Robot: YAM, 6 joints.
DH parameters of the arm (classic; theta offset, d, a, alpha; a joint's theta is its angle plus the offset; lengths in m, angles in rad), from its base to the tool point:
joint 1: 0 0.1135 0.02 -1.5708
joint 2: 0 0 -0.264 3.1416
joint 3: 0.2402 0 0.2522 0
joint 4: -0.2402 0 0.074 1.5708
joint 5: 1.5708 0 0 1.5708
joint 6: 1.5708 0.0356 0 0
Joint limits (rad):
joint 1: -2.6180..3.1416
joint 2: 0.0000..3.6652
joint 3: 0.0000..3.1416
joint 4: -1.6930..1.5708
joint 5: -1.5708..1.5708
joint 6: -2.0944..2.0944
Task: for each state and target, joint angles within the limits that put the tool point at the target. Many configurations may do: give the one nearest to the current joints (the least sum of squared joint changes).
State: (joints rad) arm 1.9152 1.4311 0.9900 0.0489 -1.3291 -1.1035
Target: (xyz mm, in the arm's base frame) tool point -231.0 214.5 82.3
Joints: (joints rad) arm 2.2850 1.9655 0.8161 0.0313 -1.2739 -1.1035
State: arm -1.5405 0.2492 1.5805 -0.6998 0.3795 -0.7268
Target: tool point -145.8 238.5 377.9
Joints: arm -1.0820 0.0000 1.8677 -1.3980 0.4894 -0.7268
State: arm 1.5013 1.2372 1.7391 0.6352 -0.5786 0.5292
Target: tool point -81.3 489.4 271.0
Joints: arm 1.6979 2.0847 1.5540 0.5293 -0.5503 0.5292
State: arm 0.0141 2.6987 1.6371 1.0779 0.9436 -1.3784
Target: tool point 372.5 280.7 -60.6
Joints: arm 0.7072 2.8135 1.4333 1.0591 0.9345 -1.3784
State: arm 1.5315 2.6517 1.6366 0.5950 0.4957 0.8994
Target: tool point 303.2 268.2 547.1
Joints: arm 0.7697 1.9177 2.0987 0.7246 0.5434 0.8994
